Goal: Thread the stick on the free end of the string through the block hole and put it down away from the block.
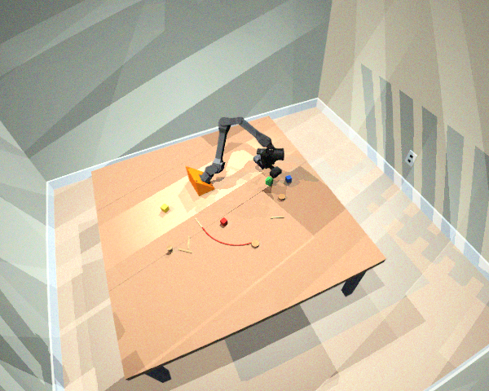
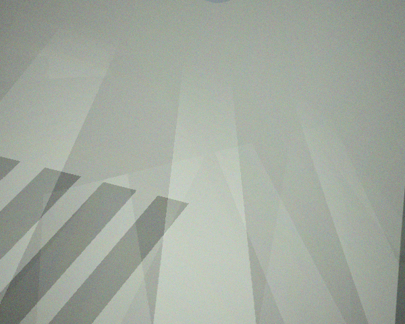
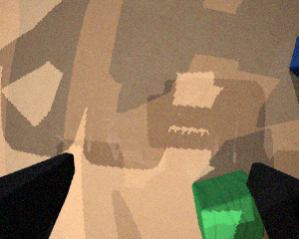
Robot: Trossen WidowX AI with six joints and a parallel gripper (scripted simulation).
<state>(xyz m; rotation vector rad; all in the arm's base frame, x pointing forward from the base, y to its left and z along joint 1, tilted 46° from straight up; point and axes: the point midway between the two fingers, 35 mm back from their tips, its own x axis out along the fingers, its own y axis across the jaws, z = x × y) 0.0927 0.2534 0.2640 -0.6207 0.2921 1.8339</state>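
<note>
The green cube lies 6 cm ahead of my gripper tip, 2 cm to the right of it and 1 cm below it. Round my gripper tip: red cube (22 cm ahead, 36 cm to the right, 2 cm below); then blue cube (7 cm ahead, 10 cm to the left, 2 cm below); then yellow cube (64 cm to the right, 1 cm below).
</note>
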